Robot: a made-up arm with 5 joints.
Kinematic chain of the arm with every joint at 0, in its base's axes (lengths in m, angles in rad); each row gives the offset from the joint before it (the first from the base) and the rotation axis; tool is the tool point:
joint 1: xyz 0 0 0.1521 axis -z
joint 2: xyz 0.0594 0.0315 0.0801 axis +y
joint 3: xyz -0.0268 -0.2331 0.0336 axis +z
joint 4: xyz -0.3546 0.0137 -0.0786 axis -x
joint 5: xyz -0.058 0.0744 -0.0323 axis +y
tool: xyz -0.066 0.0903 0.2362
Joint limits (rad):
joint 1: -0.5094..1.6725
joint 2: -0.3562..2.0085
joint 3: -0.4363..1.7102
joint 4: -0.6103..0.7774
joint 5: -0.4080..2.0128
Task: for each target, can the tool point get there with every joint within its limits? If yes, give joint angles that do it. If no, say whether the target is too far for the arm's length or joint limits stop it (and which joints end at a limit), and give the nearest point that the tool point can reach.
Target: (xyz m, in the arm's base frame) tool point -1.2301 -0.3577 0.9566
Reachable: no: too far | nearest point -0.6978 -0.2029 0.5997 | short by 0.659 m
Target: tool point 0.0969 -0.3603 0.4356
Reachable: yes | joints -0.1243 1.2353 1.4783 -0.3368 1.4879
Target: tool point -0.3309 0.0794 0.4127
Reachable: yes | joints 0.1535 0.2081 0.0349 0.3651 0.3558
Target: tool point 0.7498 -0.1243 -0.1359
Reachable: no: joint limits stop it (at a limit: joint 1, joint 2, joint 3, joint 4) | nearest point 0.5053 -0.3696 0.1430 | short by 0.445 m
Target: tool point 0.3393 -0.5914 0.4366
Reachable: yes | joints -0.0712 1.7271 1.3454 -0.2777 0.1219
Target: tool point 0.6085 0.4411 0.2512
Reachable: no: joint limits stop it (at a limit: joint 1, joint 3, joint 4, joint 5) | nearest point 0.2948 0.3531 0.2471 | short by 0.326 m
